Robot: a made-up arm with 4 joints. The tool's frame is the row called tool. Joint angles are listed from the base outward.
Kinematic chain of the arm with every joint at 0, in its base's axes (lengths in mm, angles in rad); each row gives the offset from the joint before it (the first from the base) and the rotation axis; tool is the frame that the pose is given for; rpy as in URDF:
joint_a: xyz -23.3 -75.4 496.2 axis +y
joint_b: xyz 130 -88.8 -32.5 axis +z
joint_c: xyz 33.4 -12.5 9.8 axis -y
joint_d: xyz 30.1 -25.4 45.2 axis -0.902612 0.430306 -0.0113
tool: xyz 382.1 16.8 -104.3 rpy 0 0 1.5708
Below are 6 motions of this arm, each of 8 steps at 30 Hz.
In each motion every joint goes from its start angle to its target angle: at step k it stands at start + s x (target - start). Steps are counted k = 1, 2, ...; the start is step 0. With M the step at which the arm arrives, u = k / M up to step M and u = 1 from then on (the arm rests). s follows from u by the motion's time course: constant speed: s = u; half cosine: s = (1 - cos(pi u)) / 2; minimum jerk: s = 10 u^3 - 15 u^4 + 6 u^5.
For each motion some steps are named. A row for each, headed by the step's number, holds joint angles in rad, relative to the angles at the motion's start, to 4 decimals.
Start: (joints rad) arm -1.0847 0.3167 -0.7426 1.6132
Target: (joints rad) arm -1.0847 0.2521 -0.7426 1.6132
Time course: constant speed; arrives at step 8
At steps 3, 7, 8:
3: 0.0000 -0.0242 0.0000 0.0000
7: 0.0000 -0.0565 0.0000 0.0000
8: 0.0000 -0.0646 0.0000 0.0000

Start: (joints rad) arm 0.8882 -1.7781 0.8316 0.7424
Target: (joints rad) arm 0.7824 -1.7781 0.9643 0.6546
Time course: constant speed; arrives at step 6
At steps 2, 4, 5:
2: -0.0353 0.0000 0.0442 -0.0293
4: -0.0705 0.0000 0.0885 -0.0585
5: -0.0882 0.0000 0.1106 -0.0732

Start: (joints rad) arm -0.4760 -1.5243 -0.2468 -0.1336
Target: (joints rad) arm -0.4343 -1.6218 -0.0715 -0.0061
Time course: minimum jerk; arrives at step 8
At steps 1, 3, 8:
1: 0.0007 -0.0016 0.0028 0.0020
3: 0.0115 -0.0268 0.0482 0.0351
8: 0.0417 -0.0975 0.1753 0.1275

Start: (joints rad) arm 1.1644 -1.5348 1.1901 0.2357
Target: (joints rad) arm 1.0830 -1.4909 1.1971 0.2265
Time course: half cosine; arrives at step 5
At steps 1, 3, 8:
1: -0.0078 0.0042 0.0007 -0.0009
3: -0.0533 0.0287 0.0046 -0.0060
8: -0.0814 0.0439 0.0070 -0.0092

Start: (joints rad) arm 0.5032 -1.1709 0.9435 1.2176
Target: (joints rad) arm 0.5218 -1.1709 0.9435 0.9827
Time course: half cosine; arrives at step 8
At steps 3, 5, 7, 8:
3: 0.0057 0.0000 0.0000 -0.0725
5: 0.0129 0.0000 0.0000 -0.1624
7: 0.0179 0.0000 0.0000 -0.2260
8: 0.0186 0.0000 0.0000 -0.2349

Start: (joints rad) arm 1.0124 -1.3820 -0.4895 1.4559
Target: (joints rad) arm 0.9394 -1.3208 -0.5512 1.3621
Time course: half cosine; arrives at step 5
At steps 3, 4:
3: -0.0478 0.0401 -0.0404 -0.0614
4: -0.0660 0.0554 -0.0558 -0.0848

